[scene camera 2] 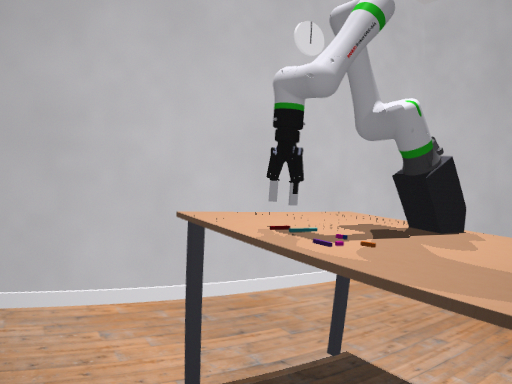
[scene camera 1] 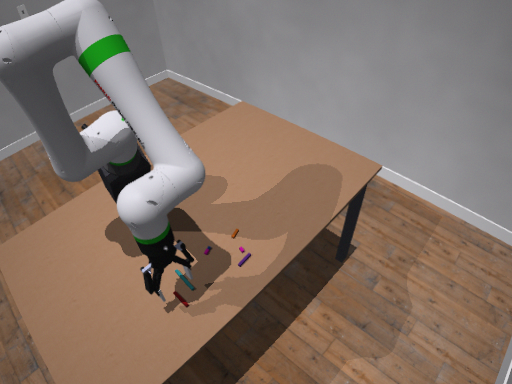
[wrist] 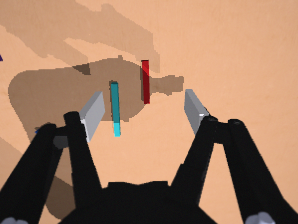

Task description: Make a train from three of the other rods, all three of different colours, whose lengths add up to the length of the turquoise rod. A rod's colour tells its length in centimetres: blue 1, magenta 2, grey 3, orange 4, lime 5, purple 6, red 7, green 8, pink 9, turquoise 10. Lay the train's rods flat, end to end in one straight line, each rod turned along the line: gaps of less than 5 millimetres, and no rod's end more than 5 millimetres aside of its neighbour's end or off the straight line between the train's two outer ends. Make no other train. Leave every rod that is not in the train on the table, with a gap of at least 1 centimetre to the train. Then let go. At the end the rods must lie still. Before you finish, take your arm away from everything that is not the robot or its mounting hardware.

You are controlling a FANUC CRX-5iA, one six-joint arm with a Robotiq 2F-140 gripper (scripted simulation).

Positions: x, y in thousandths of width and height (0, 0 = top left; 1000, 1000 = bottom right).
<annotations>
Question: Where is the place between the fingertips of my gripper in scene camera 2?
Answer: At 552, 530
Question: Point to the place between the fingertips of my gripper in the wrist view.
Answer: At 485, 449
</annotations>
